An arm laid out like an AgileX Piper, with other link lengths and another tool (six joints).
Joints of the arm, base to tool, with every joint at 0 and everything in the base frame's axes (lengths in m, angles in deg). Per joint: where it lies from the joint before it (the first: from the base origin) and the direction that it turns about. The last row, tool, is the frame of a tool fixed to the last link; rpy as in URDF.
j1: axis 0 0 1 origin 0 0 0.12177
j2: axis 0 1 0 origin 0 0 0
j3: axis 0 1 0 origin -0.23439 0 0.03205
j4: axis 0.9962 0 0.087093 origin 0.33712 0 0.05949
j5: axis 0 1 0 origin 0 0 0
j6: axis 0.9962 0 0.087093 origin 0.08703 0 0.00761
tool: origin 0.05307 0 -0.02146 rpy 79.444 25.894 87.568
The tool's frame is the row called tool.
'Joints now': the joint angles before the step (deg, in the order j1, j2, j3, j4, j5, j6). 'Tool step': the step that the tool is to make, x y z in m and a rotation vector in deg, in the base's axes. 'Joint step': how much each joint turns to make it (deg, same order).
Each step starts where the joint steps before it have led.
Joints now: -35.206 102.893 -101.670 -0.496 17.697 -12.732
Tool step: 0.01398 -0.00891 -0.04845 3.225 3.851 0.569
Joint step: -0.120 4.952 0.001 2.546 0.063 -2.227
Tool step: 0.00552 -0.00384 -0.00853 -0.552 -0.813 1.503
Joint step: -0.408 1.365 0.000 7.076 -2.155 -7.425
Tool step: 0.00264 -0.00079 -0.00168 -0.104 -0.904 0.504
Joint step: -0.089 0.434 -0.001 3.519 -1.090 -3.214
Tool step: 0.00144 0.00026 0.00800 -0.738 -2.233 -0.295
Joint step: 0.118 -0.367 -0.026 0.936 -1.887 -0.217
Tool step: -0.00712 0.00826 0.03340 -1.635 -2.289 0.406
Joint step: 0.214 -3.165 -0.437 0.005 0.812 -0.005
